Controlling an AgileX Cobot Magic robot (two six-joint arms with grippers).
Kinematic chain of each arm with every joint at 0, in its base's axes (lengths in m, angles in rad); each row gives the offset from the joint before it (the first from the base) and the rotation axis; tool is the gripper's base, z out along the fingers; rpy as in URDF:
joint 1: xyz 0 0 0.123 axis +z
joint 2: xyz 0 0 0 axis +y
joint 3: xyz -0.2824 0 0.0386 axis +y
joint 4: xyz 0.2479 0 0.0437 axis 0.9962 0 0.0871
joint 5: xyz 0 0 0 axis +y
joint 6: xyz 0.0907 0 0.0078 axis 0.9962 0 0.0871
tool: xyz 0 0 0 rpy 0 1.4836 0
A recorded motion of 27 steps. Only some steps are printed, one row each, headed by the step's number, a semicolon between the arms.
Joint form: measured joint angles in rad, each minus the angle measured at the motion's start. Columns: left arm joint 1, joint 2, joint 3, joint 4, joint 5, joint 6; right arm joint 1, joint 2, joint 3, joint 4, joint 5, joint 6.
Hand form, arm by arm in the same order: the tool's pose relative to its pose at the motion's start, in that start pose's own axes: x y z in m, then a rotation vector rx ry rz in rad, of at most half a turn. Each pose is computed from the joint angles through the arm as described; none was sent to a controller.
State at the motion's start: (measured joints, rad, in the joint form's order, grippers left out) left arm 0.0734 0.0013 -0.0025 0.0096 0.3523 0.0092; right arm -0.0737 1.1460 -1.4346 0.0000 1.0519 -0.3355
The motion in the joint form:
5: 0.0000 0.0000 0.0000 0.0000 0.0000 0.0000; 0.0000 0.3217 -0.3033 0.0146 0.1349 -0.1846
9: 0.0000 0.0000 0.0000 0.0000 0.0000 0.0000; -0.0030 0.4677 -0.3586 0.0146 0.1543 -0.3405
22: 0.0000 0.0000 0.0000 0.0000 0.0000 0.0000; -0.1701 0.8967 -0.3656 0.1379 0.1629 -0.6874
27: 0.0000 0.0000 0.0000 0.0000 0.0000 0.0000; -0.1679 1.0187 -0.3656 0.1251 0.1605 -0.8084
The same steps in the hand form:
5: 0.0000 0.0000 0.0000 0.0000 0.0000 0.0000; -0.0475 -0.0153 0.0664 -0.0756 0.1342 -0.1777
9: 0.0000 0.0000 0.0000 0.0000 0.0000 0.0000; -0.0489 -0.0168 0.1194 -0.1377 0.2262 -0.3294
22: 0.0000 0.0000 0.0000 0.0000 0.0000 0.0000; 0.0419 -0.0506 0.2913 -0.4421 0.5206 -0.4222
27: 0.0000 0.0000 0.0000 0.0000 0.0000 0.0000; 0.0748 -0.0415 0.3345 -0.5530 0.5884 -0.5237

